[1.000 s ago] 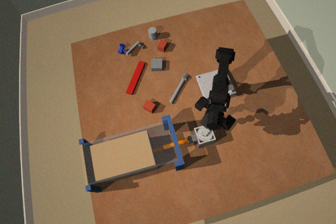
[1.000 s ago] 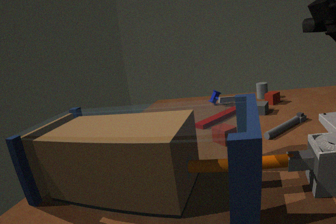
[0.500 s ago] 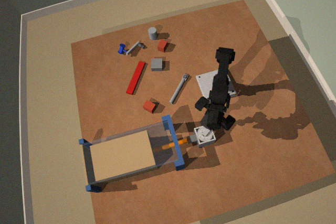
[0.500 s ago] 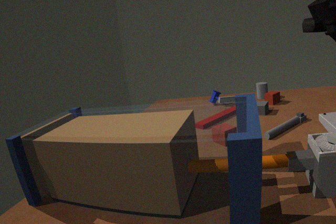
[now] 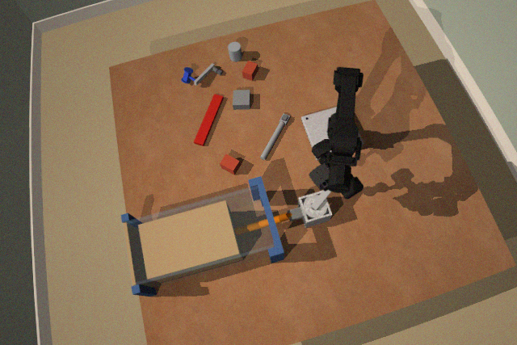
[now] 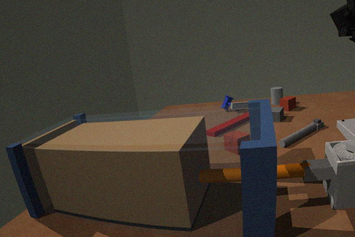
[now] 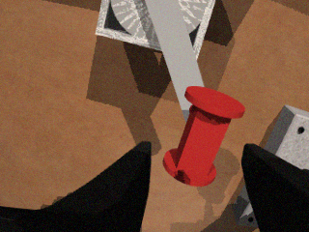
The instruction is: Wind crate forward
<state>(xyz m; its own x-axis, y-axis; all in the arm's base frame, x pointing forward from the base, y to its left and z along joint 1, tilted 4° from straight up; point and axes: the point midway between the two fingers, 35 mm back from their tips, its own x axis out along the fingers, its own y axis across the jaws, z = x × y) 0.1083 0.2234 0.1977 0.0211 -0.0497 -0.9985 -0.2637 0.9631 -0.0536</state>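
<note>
My gripper tip is 2 cm past the red knob, 2 cm to the left of it and 7 cm above it. The rest, counted from my gripper tip: winch handle 1 cm ahead, 1 cm to the left, 10 cm below; grey winch 5 cm ahead, 3 cm to the left, 18 cm below; blue frame 22 cm ahead, 4 cm to the left, 10 cm below.
</note>
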